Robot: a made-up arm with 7 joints. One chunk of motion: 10 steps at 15 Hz.
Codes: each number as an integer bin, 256 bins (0 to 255) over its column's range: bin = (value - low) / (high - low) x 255, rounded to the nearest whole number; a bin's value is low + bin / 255 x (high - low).
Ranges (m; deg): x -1.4..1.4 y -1.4..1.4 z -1.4..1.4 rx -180..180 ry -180..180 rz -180..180
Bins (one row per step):
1: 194 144 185 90 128 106
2: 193 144 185 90 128 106
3: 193 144 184 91 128 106
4: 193 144 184 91 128 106
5: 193 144 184 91 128 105
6: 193 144 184 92 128 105
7: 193 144 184 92 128 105
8: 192 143 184 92 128 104
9: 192 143 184 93 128 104
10: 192 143 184 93 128 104
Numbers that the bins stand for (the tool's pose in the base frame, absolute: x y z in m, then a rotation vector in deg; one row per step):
1: 0.7302 0.1812 0.6314 -52.94 0.71 -30.35
2: 0.7192 0.1812 0.6314 -52.94 0.71 -30.35
3: 0.7192 0.1812 0.6204 -51.53 0.71 -30.35
4: 0.7192 0.1812 0.6204 -51.53 0.71 -30.35
5: 0.7192 0.1812 0.6204 -51.53 0.71 -31.76
6: 0.7192 0.1812 0.6204 -50.12 0.71 -31.76
7: 0.7192 0.1812 0.6204 -50.12 0.71 -31.76
8: 0.7082 0.1702 0.6204 -50.12 0.71 -33.18
9: 0.7082 0.1702 0.6204 -48.71 0.71 -33.18
10: 0.7082 0.1702 0.6204 -48.71 0.71 -33.18

